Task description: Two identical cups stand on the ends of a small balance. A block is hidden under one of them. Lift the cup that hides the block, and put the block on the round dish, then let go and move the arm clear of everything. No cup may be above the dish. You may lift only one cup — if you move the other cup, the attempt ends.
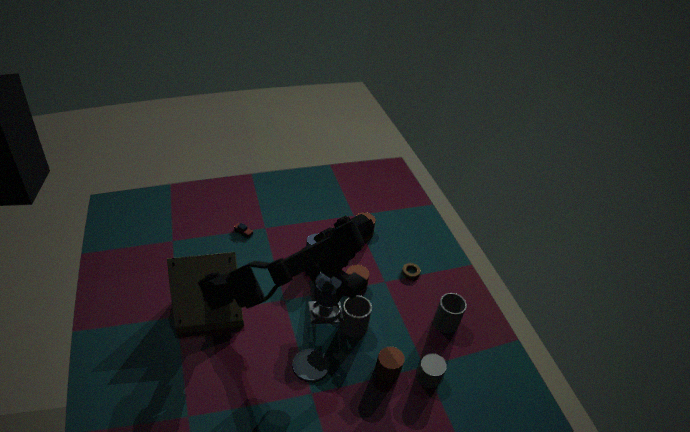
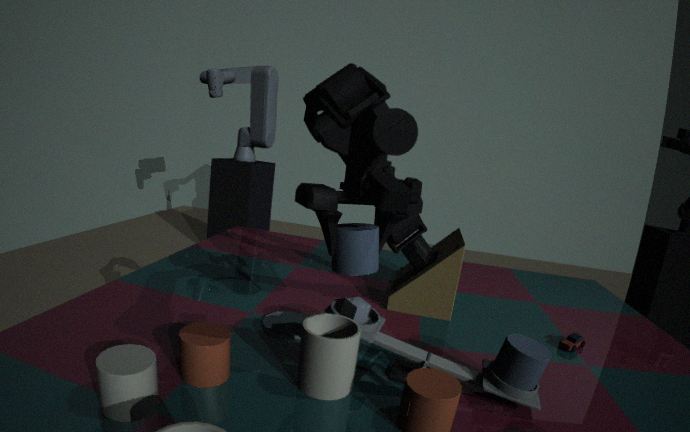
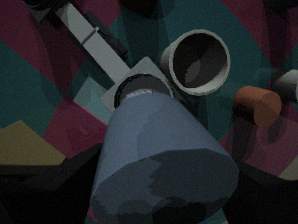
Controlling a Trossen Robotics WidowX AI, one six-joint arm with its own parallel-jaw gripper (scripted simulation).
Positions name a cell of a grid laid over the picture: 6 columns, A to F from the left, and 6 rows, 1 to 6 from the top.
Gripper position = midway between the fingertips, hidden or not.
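Pale round dish (image 2: C5) visible, also in image 1 (image 1: C6). A balance (image 2: E6) is visible as well. A blue-grey cup (image 2: D4) is carried by my gripper (image 2: D4); the gripper appears in image 1 (image 1: C5) and in image 3 (image 3: D5) too.
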